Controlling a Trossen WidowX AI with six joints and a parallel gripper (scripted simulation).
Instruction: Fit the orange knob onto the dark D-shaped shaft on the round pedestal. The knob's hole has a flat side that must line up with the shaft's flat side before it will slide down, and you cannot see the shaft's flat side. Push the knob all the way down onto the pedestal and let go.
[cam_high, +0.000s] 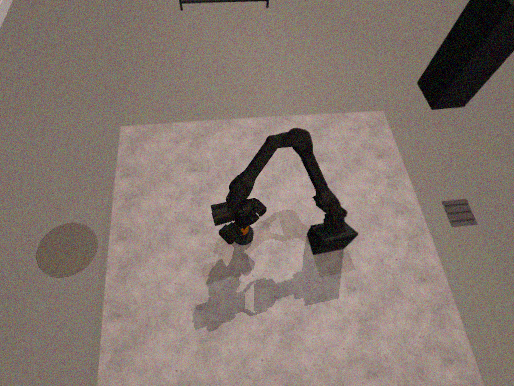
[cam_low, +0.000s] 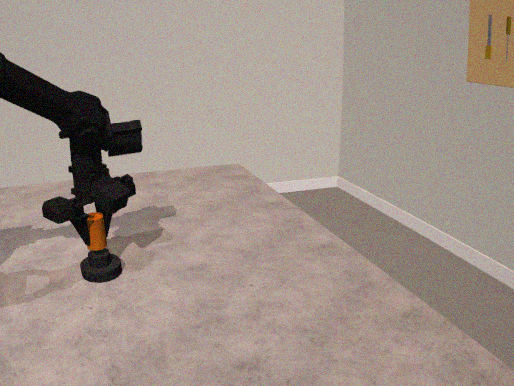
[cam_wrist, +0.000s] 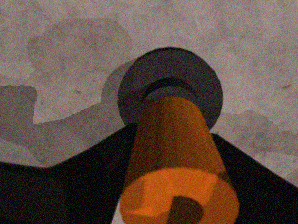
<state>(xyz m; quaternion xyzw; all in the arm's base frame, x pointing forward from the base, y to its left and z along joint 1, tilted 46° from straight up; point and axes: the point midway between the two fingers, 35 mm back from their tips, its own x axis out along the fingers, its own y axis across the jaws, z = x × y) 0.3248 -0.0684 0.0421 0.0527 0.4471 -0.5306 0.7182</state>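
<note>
Right now the dark round pedestal is 4 cm below my gripper tip. The rest, counted from my gripper tip: orange knob 2 cm above.
</note>
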